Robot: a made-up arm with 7 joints.
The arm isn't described. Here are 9 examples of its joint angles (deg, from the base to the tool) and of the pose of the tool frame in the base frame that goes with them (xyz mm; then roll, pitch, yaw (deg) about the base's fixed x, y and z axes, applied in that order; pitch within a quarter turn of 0, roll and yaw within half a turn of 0).
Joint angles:
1: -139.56 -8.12 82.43 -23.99 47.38 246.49 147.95
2: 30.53 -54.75 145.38 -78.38 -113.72 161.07 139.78
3: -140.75 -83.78 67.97 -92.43 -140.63 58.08 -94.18
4: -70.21 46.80 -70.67 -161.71 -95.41 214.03 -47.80
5: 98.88 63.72 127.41 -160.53 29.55 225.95 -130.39
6: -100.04 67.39 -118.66 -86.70 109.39 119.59 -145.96
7: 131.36 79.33 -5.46 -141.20 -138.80 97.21 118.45
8: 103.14 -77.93 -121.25 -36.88 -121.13 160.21 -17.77
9: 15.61 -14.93 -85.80 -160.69 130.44 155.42 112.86
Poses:
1: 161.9 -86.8 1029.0 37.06 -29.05 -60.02
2: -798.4 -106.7 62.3 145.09 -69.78 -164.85
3: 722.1 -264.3 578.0 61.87 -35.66 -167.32
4: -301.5 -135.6 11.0 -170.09 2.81 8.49
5: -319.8 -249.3 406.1 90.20 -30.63 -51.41
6: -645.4 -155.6 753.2 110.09 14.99 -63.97
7: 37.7 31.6 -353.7 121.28 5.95 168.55
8: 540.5 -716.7 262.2 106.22 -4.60 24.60
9: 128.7 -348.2 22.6 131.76 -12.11 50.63
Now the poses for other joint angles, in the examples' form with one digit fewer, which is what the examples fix.
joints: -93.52 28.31 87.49 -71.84 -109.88 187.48 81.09
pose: 576 -259 750 5.2 -74.1 167.7
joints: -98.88 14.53 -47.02 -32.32 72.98 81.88 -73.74
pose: -313 -414 1038 134.4 -48.0 -8.7
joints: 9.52 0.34 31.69 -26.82 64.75 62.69 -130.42
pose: 206 219 1133 125.8 8.1 -142.0
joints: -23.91 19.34 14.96 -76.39 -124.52 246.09 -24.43
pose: 671 -116 549 123.3 27.8 163.1
